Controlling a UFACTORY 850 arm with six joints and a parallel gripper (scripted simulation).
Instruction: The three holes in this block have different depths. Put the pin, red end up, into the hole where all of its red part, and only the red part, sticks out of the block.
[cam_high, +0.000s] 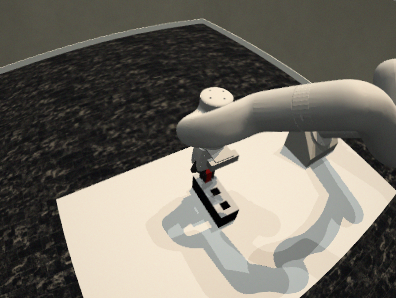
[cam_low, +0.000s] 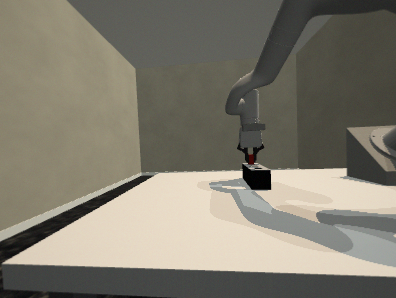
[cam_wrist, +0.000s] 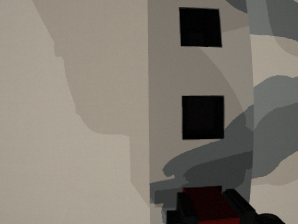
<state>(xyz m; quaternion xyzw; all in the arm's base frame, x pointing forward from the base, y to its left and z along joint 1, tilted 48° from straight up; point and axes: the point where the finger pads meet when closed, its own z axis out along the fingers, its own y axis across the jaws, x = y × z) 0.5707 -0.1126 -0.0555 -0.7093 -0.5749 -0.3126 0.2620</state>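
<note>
Now: hand 10 mm above the pin. Round my hand: black block (60 mm to the left, 60 mm below, 10 mm ahead).
</note>
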